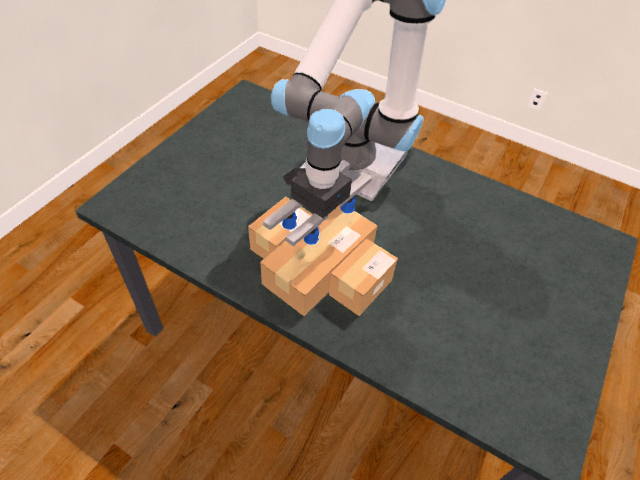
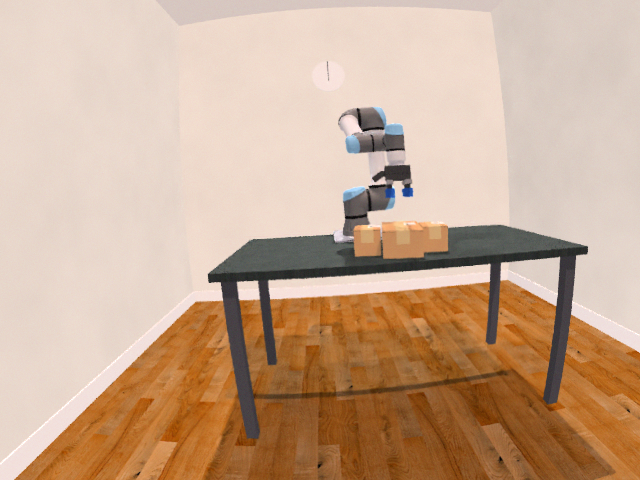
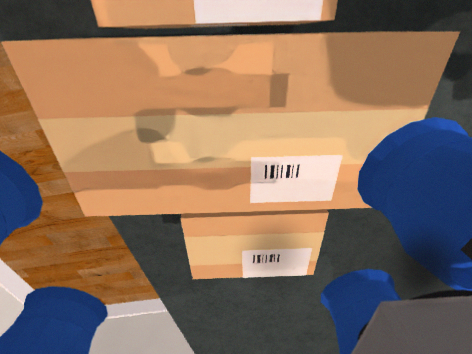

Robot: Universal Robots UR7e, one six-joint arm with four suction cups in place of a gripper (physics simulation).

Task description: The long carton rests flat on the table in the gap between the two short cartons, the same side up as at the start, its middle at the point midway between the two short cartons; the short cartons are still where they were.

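Seen in the pictures: hand, tool point: [image 2: 398,196] [image 3: 209,252]; arm's base, link origin: [image 1: 353,154].
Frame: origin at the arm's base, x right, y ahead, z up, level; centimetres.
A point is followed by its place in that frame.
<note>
The long carton [image 1: 310,268] @[x -11.6, y 54.3, z 7.8 cm] [image 2: 402,249] @[x -6.3, y 60.3, z 0.9 cm] [image 3: 225,95] @[x -6.3, y 45.4, z 7.8 cm] lies flat on the table [image 1: 465,330] @[x -53.0, y 46.1, z -2.3 cm] [image 2: 289,258] @[x 34.7, y 43.8, z -2.3 cm], barcode label up, between the two short cartons. It extends past both at each end. The left short carton [image 1: 261,238] @[x 5.0, y 50.9, z 6.6 cm] [image 2: 367,245] @[x 4.8, y 50.9, z 1.8 cm] [image 3: 145,12] @[x -0.2, y 48.9, z 7.8 cm] lies flat, with a narrow dark gap to the long one. The right short carton [image 1: 356,271] @[x -22.3, y 49.6, z 7.9 cm] [image 2: 436,238] @[x -22.2, y 54.3, z 3.0 cm] [image 3: 210,250] @[x -22.3, y 51.6, z 7.8 cm] lies flat close along the other side; any gap there is hidden. My gripper [image 1: 319,214] @[x -9.6, y 46.8, z 19.4 cm] [image 2: 399,192] @[x -9.6, y 46.8, z 19.4 cm] is open, its blue cups hanging well above the long carton, touching nothing.
The arm's base plate [image 1: 385,165] @[x -11.7, y 0.5, z 0.6 cm] is on the table behind the cartons. The table's front edge [image 1: 222,298] @[x 8.4, y 66.6, z -4.2 cm] [image 2: 320,272] @[x 24.1, y 65.4, z -3.8 cm] runs close to the near end of the long carton. Wooden floor [image 1: 232,387] shows beyond it.
</note>
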